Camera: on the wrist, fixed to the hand. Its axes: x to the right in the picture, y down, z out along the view.
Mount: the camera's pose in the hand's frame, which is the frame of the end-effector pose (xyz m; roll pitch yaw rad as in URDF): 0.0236 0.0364 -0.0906 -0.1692 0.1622 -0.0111
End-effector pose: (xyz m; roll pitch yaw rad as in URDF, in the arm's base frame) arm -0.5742 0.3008 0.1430 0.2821 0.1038 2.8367
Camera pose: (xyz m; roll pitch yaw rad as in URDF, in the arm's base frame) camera -0.6071 0.2480 0.0641 0.1203 0.2626 2.8724
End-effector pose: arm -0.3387 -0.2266 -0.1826 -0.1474 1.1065 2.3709
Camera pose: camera -0.3012 -0.2947 -0.2462 -0.4221 1.2635 2.2564
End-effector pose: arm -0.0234 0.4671 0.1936 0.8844 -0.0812 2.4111
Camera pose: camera -0.1048 0.4150 0.1663 0.7131 0.0304 2.5294
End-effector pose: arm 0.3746 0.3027 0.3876 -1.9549 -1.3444 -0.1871
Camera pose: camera 0.3614 0.2058 0.4106 -1.3779 -1.3582 -0.9490
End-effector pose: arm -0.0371 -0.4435 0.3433 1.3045 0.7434 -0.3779
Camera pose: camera 0.0219 -0.3626 0.3356 1.2874 0.7852 -0.1600
